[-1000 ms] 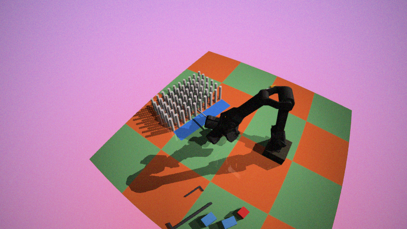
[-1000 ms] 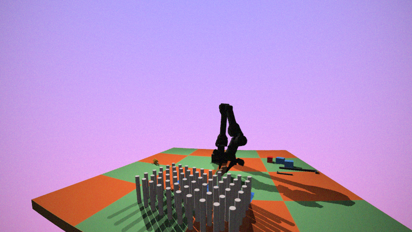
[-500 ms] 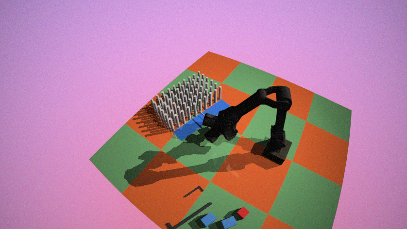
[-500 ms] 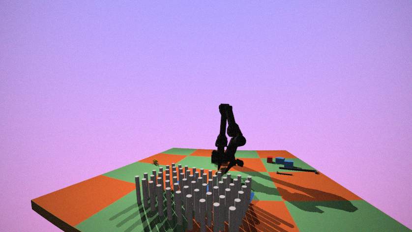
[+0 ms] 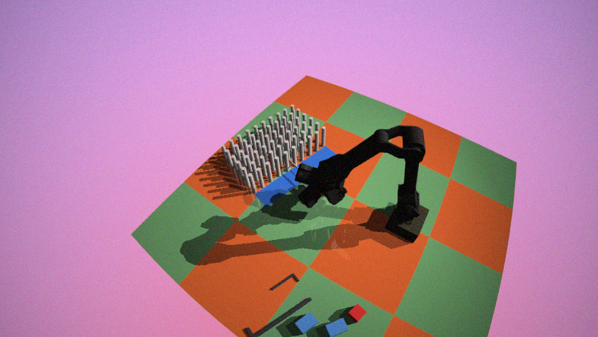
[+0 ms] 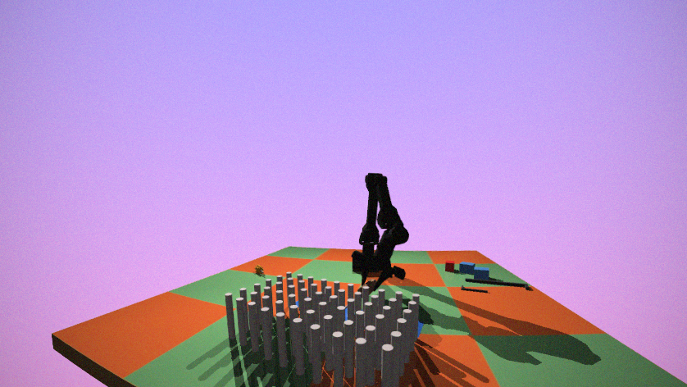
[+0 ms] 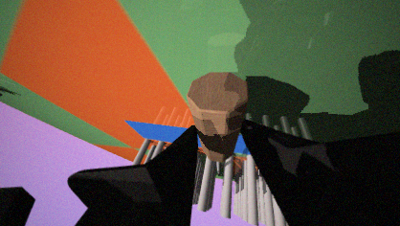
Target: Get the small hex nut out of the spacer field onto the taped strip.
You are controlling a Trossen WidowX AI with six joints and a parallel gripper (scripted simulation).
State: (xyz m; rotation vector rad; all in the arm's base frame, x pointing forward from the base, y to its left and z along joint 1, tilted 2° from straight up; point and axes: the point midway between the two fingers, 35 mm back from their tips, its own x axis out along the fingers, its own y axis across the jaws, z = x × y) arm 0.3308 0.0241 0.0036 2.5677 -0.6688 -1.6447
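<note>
Right now my gripper tip is 11 cm short of the blue taped strip, 4 cm to the left of it and 4 cm above it. From my gripper tip the other things lie so: hex nut: 26 cm ahead, 9 cm to the right, 3 cm below; wooden-handled hook tool: 10 cm ahead, 4 cm to the right; short dark L-shaped bar: 8 cm behind, 36 cm to the left, 3 cm below.
</note>
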